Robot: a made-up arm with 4 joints. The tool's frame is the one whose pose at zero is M.
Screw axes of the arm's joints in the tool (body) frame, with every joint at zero. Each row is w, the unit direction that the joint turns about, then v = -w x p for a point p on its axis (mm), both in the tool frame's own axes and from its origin. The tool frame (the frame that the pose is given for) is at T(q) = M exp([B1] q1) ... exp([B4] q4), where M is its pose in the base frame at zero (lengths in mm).
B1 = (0, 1, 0, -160.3, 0.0, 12.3)
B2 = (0, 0, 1, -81.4, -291.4, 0.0)
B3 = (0, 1, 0, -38.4, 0.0, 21.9)
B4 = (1, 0, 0, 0.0, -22.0, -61.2)
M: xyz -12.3 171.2 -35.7 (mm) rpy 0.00 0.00 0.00 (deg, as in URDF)
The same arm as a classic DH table. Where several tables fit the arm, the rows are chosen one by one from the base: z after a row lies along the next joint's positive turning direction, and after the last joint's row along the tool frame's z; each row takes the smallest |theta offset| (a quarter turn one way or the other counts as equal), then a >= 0, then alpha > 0; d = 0 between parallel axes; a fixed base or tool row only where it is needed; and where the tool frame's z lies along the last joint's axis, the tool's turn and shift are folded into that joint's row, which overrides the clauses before.
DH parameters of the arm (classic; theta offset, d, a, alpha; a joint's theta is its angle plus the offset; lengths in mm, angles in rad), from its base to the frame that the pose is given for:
base (fixed): 0 124.6 0 -1.5708
joint 1: 0 89.8 279.1 1.5708
joint 2: 0 -121.9 -269.5 -1.5708
joint 3: 1.5708 142.6 60.4 1.5708
joint 4: -1.5708 -21.9 61.2 1.5708
tool (fixed): 1.5708 22 0 0

